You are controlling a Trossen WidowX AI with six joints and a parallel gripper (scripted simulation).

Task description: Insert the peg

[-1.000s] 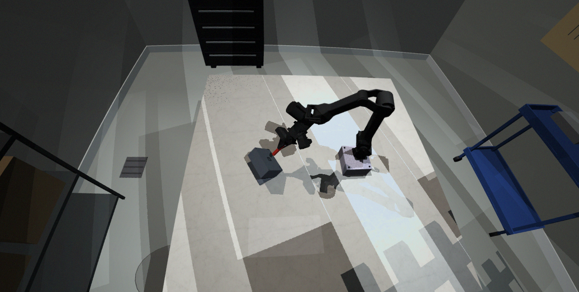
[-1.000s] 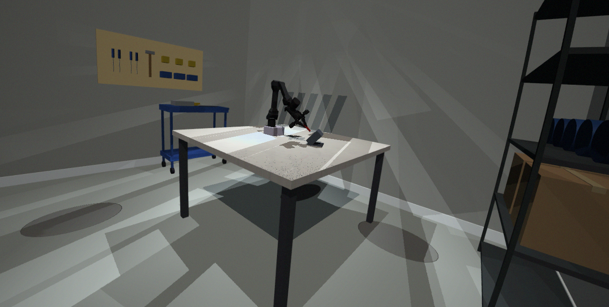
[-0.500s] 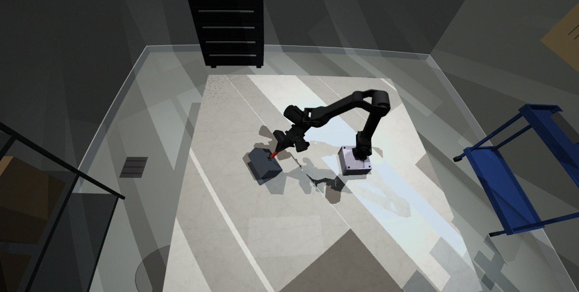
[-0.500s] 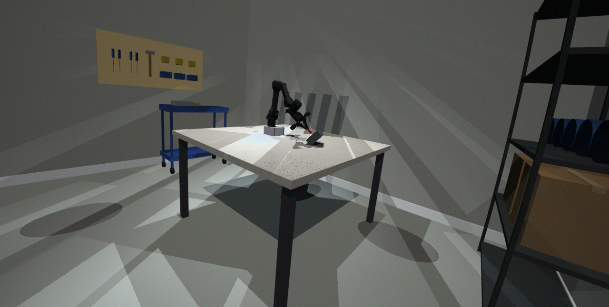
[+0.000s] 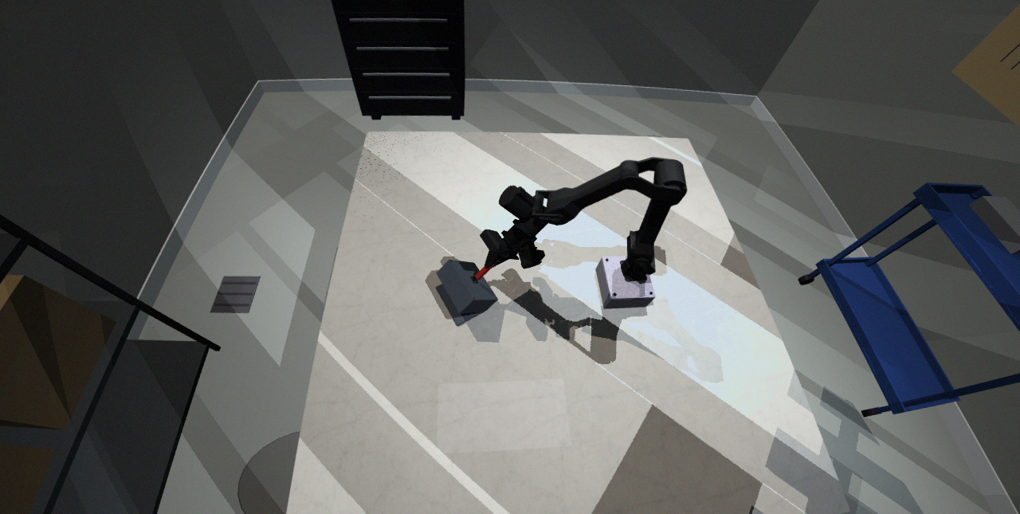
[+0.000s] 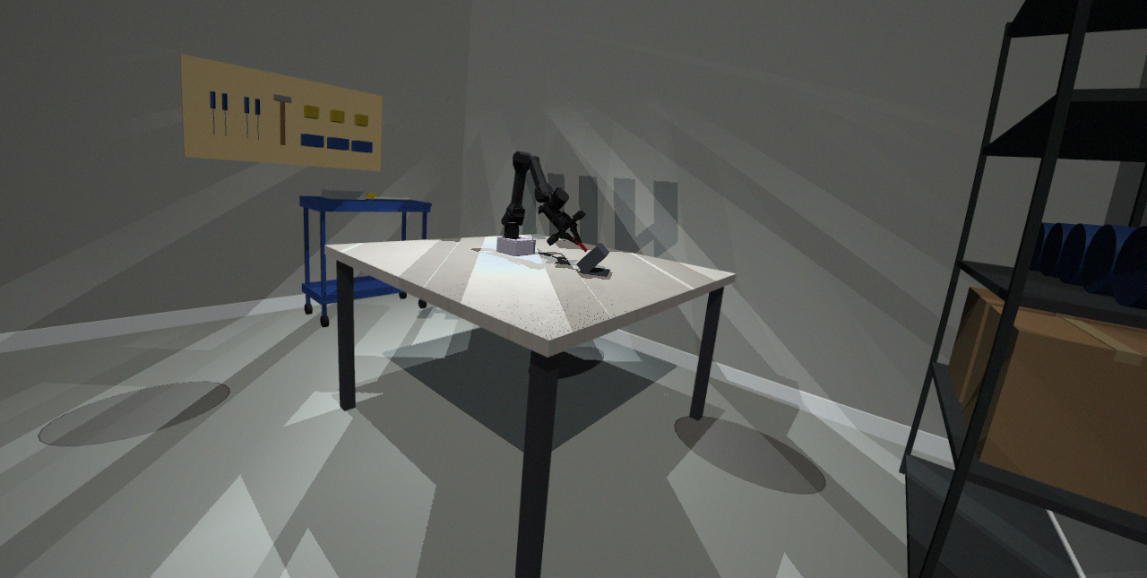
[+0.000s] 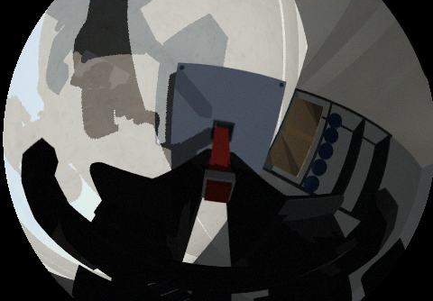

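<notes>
The red peg lies 10 mm behind my gripper tip and 10 mm above it. Round my gripper tip: sloped panel (50 mm below, 50 mm ahead, 30 mm to the left).
</notes>
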